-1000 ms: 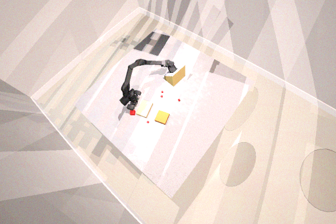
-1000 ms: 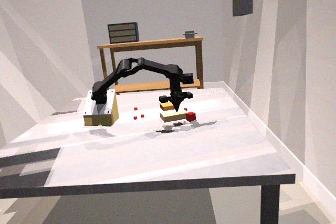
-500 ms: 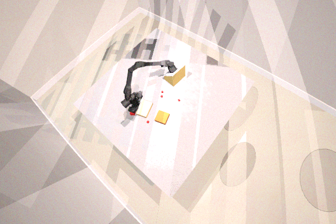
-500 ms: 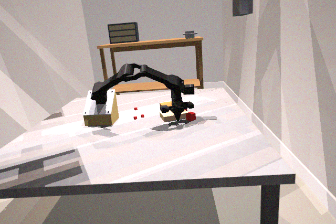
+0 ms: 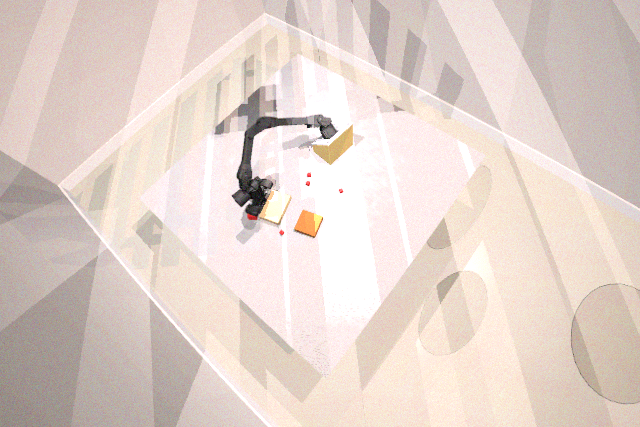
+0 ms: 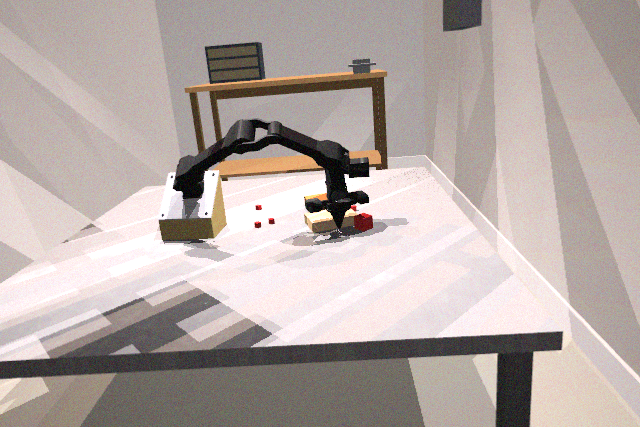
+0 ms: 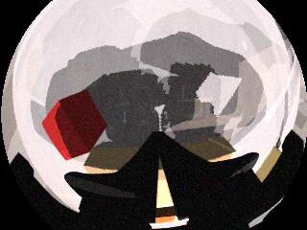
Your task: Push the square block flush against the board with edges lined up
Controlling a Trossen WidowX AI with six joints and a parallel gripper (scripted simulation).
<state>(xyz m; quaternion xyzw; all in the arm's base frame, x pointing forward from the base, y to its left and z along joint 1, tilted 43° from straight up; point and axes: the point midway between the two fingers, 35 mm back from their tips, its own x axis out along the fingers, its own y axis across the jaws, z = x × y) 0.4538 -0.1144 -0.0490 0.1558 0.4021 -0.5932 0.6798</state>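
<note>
Right now my gripper tip is 60 mm to the right of the board, 30 mm past it and 10 mm below it. Round my gripper tip: orange square block: 240 mm to the left, 70 mm behind, 10 mm above; red cube: 80 mm ahead, 10 mm to the left, 10 mm above.
</note>
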